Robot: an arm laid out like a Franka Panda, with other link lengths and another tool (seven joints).
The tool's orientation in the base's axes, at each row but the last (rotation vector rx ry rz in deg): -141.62, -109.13, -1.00; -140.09, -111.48, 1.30; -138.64, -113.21, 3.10; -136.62, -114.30, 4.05; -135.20, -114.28, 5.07; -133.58, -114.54, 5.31; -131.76, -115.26, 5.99; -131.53, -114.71, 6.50
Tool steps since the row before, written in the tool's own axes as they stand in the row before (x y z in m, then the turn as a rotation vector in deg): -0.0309, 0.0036, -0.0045, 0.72, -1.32, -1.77; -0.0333, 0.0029, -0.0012, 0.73, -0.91, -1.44; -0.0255, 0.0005, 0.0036, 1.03, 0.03, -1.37; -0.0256, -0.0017, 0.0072, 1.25, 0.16, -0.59; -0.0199, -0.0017, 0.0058, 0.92, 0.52, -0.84; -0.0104, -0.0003, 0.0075, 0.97, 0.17, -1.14; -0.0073, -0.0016, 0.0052, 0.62, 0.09, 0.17; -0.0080, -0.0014, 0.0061, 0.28, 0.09, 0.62
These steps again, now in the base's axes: -0.0044, -0.0309, 0.0038, -1.09, 0.99, 1.80; -0.0046, -0.0331, 0.0012, -0.69, 0.91, 1.46; -0.0047, -0.0251, -0.0032, 0.29, 1.01, 1.35; -0.0066, -0.0249, -0.0067, 0.41, 1.20, 0.56; -0.0054, -0.0193, -0.0054, 0.73, 0.82, 0.79; -0.0026, -0.0101, -0.0074, 0.42, 0.92, 1.12; -0.0031, -0.0069, -0.0050, 0.15, 0.61, -0.18; -0.0032, -0.0076, -0.0059, 0.05, 0.28, -0.62
